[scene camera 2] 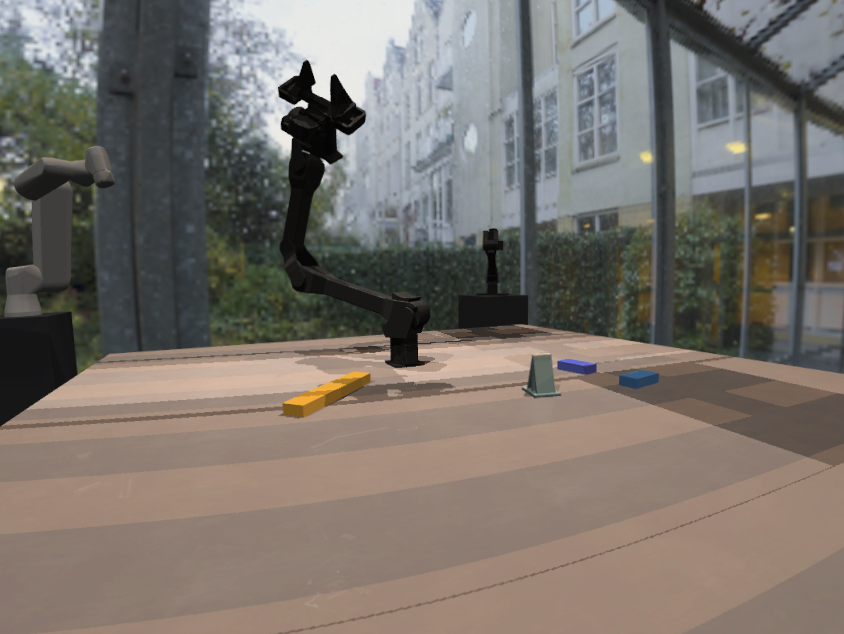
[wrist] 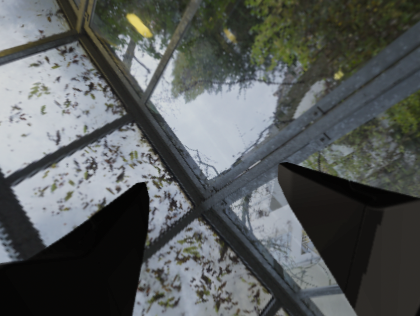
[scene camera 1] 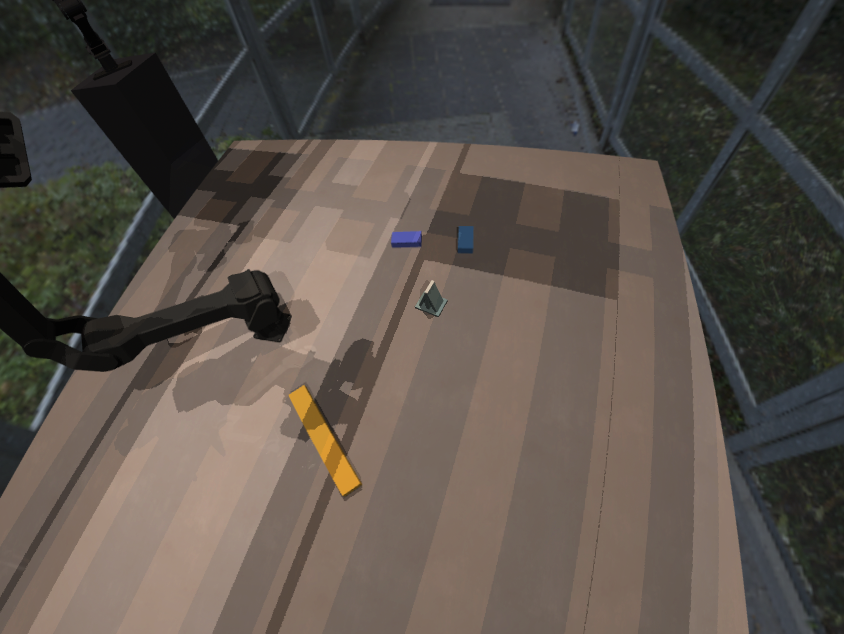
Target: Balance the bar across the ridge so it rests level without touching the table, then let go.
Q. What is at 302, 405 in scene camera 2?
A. An orange bar.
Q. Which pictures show the orange bar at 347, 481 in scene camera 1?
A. Scene camera 2 and scene camera 1 only.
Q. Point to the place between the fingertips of my gripper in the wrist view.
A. At 214, 180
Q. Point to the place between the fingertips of my gripper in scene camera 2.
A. At 319, 67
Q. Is my gripper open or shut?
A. Open.
